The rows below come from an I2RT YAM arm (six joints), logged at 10 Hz.
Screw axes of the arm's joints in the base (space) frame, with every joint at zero. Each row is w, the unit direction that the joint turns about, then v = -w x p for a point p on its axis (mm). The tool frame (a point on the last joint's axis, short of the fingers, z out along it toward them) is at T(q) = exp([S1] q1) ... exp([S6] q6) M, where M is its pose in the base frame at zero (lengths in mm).
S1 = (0, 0, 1, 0.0, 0.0, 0.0)
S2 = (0, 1, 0, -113.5, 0.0, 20.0)
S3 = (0, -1, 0, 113.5, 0.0, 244.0)
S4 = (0, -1, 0, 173.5, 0.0, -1.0)
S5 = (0, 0, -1, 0.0, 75.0, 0.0)
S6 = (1, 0, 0, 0.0, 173.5, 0.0)
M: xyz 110.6 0.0 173.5 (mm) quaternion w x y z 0.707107 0 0.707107 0
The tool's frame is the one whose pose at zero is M.
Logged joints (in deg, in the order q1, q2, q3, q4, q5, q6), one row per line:
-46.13, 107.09, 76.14, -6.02, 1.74, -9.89
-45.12, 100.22, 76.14, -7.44, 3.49, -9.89
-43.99, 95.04, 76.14, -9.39, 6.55, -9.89
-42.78, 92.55, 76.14, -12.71, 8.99, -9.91
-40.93, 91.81, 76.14, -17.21, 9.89, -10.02
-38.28, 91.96, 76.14, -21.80, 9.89, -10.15
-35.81, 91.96, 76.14, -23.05, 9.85, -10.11
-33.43, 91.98, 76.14, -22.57, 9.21, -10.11
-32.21, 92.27, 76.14, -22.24, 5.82, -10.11
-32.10, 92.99, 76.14, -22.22, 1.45, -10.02
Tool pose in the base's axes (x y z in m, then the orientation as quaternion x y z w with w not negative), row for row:
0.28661, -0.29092, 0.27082, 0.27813, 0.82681, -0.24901, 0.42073
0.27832, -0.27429, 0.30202, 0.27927, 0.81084, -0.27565, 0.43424
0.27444, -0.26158, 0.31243, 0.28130, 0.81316, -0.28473, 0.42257
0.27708, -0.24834, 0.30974, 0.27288, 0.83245, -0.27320, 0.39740
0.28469, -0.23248, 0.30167, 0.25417, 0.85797, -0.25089, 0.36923
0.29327, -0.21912, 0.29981, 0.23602, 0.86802, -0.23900, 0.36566
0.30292, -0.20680, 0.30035, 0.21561, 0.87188, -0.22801, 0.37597
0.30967, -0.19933, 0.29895, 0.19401, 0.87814, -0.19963, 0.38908
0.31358, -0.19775, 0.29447, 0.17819, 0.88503, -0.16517, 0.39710
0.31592, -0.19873, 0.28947, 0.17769, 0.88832, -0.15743, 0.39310
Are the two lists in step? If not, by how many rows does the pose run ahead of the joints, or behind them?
The pose runs 1 row ahead of the joints: the pose in row i belongs to the joints in row i + 1.
